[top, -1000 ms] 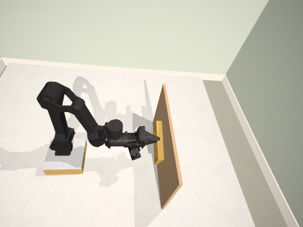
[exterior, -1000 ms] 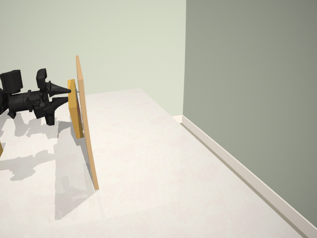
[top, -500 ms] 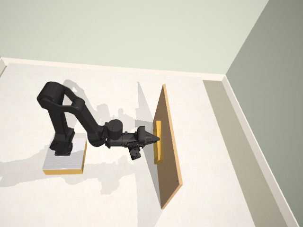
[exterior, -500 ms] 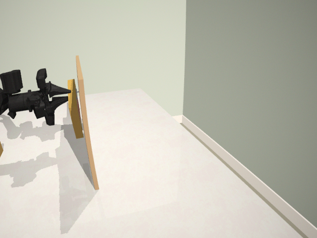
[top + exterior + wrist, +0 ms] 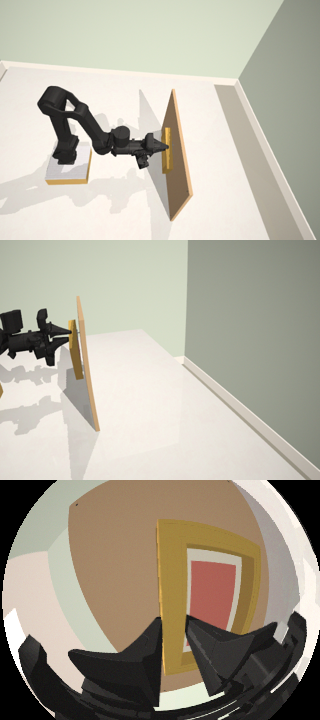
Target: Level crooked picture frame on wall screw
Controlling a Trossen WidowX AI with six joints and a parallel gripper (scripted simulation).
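Now: the yellow picture frame 10 mm ahead of my gripper tip, 10 mm to the left of it and 50 mm below it. Also, from my gripper tip: wall board (20 mm ahead, 10 mm to the left, 60 mm below).
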